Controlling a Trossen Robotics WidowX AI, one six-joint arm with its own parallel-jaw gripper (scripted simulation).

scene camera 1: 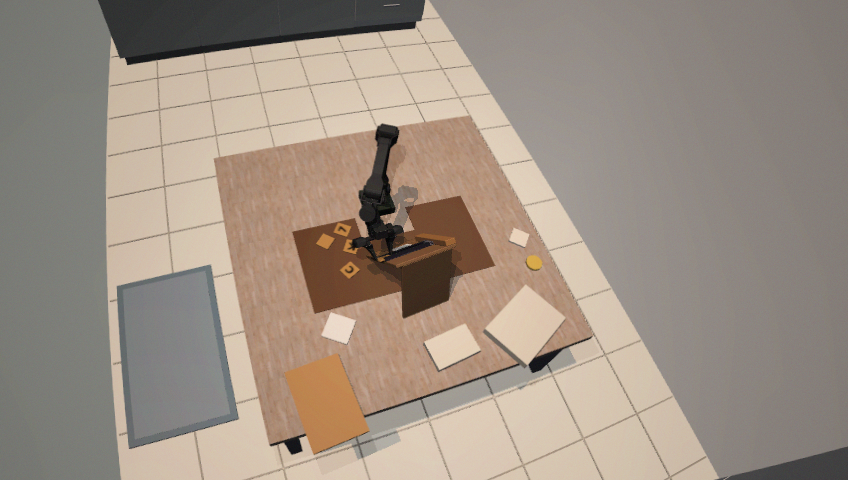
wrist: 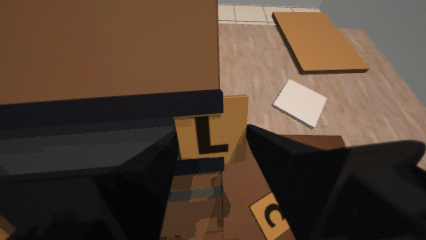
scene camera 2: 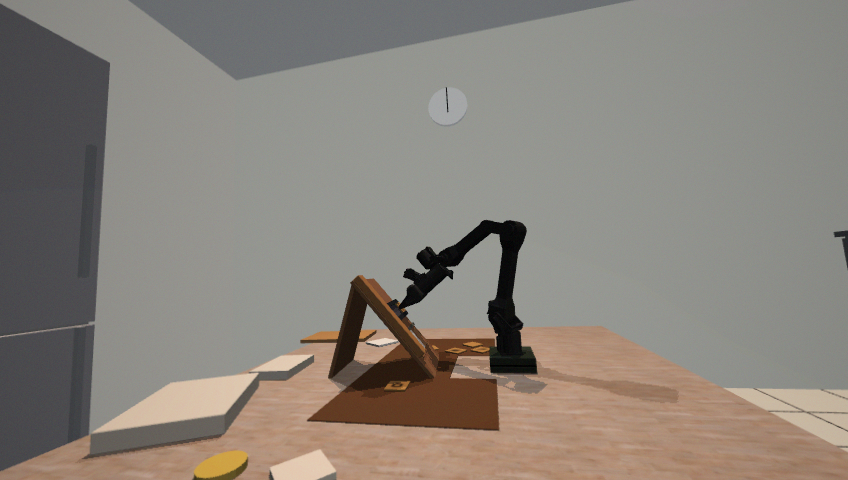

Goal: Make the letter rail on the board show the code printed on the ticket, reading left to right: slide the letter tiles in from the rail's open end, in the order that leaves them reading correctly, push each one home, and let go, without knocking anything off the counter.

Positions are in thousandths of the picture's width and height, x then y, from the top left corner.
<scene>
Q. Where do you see an orange panel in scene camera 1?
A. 385,843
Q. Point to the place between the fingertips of my gripper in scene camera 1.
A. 453,539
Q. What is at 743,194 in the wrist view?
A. An orange panel.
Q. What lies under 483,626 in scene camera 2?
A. My gripper.
</scene>
